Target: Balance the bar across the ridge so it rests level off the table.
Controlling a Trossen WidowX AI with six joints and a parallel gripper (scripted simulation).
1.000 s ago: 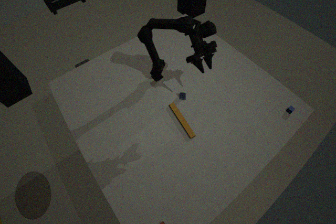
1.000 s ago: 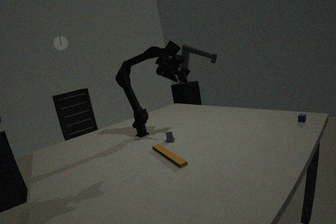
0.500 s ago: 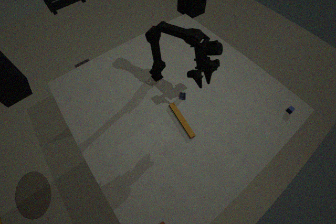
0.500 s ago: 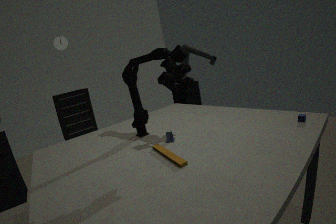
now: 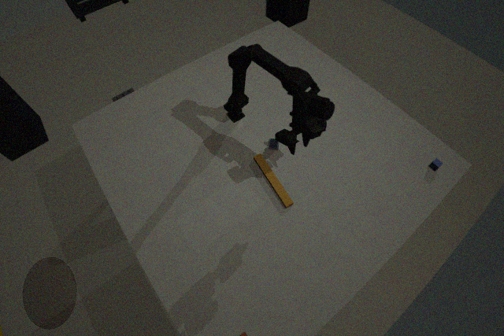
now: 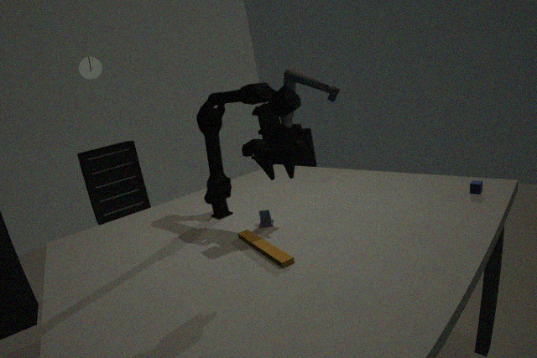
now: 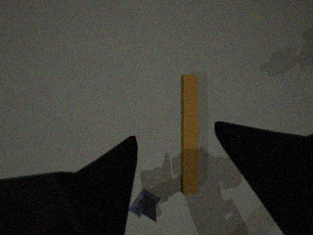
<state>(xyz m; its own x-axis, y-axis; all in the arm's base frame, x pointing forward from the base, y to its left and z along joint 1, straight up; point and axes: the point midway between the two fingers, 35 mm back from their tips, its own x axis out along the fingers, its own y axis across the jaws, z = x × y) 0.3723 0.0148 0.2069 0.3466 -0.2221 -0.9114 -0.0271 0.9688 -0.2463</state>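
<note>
The yellow-orange bar is 17 cm below my gripper tip, 9 cm to the right of it and 3 cm behind it. From my gripper tip the other things lie so: blue cube: 49 cm to the left, 36 cm ahead, 16 cm below.
</note>
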